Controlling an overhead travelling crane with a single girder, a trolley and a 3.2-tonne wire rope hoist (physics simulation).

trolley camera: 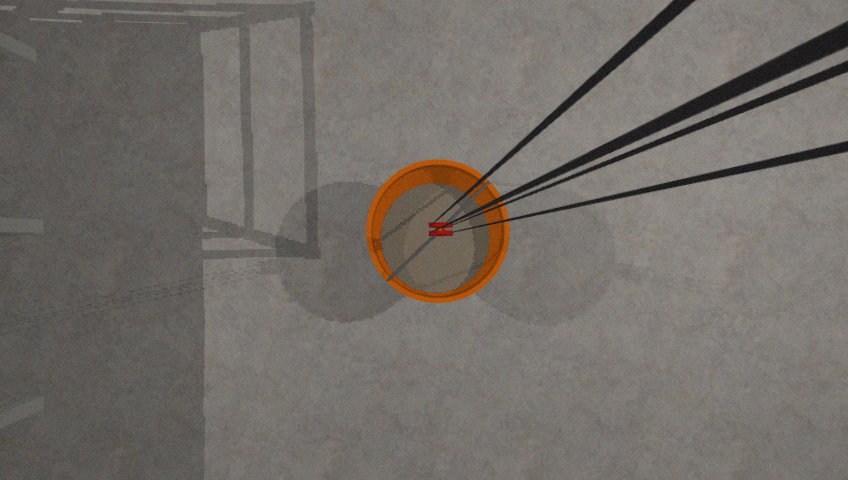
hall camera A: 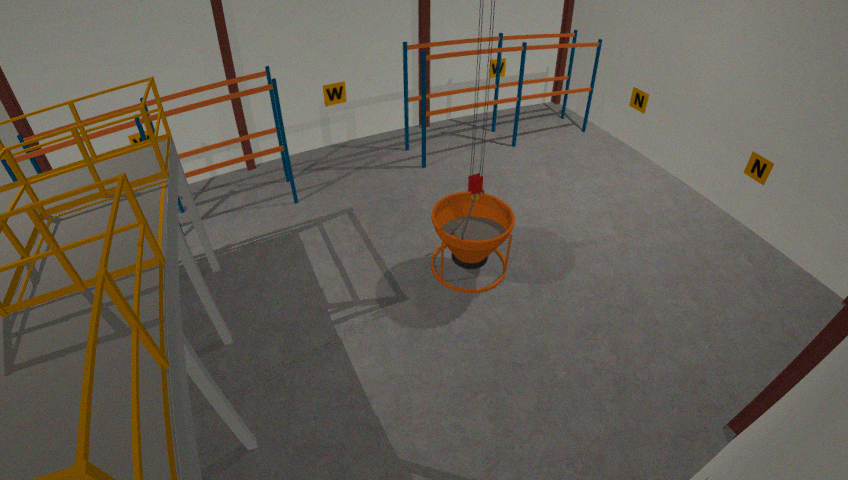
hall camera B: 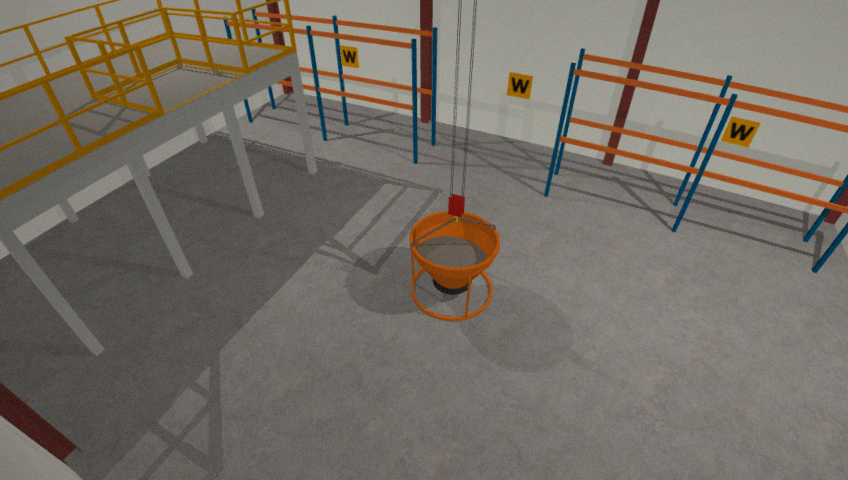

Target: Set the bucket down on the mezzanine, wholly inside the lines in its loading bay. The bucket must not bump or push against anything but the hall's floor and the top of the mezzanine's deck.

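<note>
The orange bucket (hall camera A: 471, 252) (hall camera B: 453, 273) (trolley camera: 438, 297) hangs upright over the hall floor, with grey fill inside and a round foot ring below. Its shadows lie apart from it on the floor. My gripper, the hook under the red block (hall camera A: 474, 196) (hall camera B: 457, 219) (trolley camera: 440, 228), holds the bucket by its bail, above the bowl. The mezzanine (hall camera A: 53, 416) (hall camera B: 199, 89) stands on grey legs at the left in both hall views, and its deck is higher than the bucket. The lines of its loading bay cannot be made out clearly.
Yellow railings (hall camera A: 92, 368) (hall camera B: 59, 115) edge the deck, some forming a cage-like frame at its edge. Blue and orange racks (hall camera A: 423, 118) (hall camera B: 414, 107) stand along the W wall. Grey mezzanine legs (hall camera A: 205, 309) (hall camera B: 160, 220) (trolley camera: 20, 226) are left of the bucket.
</note>
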